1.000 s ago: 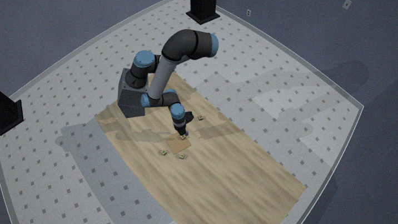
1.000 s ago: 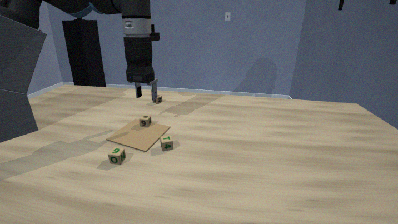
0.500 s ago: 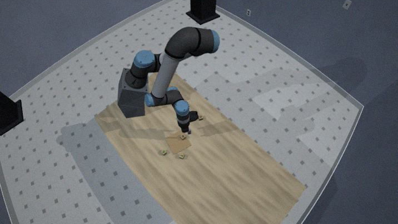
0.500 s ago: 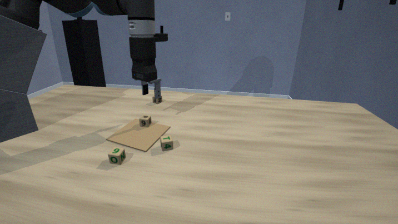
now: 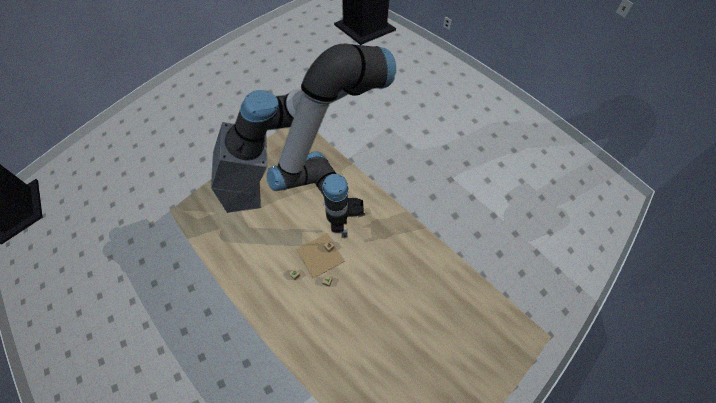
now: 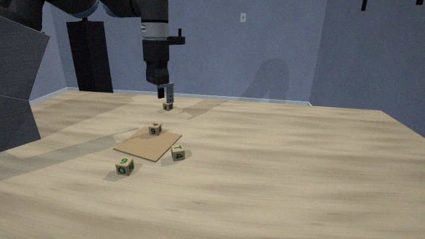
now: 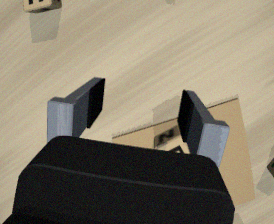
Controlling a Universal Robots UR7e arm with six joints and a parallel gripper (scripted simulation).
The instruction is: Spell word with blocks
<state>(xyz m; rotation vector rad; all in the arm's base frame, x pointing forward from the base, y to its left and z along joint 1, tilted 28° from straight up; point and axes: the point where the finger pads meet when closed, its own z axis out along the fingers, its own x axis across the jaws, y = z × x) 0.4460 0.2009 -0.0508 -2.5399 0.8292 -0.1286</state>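
Right now the U block is 120 mm to the left of my hand, 90 mm below it and 50 mm behind it. Also, from my hand: tan mat: 120 mm to the right, 100 mm below; then P block: 90 mm below, 70 mm to the right; then T block: 160 mm to the right, 110 mm ahead, 90 mm below.
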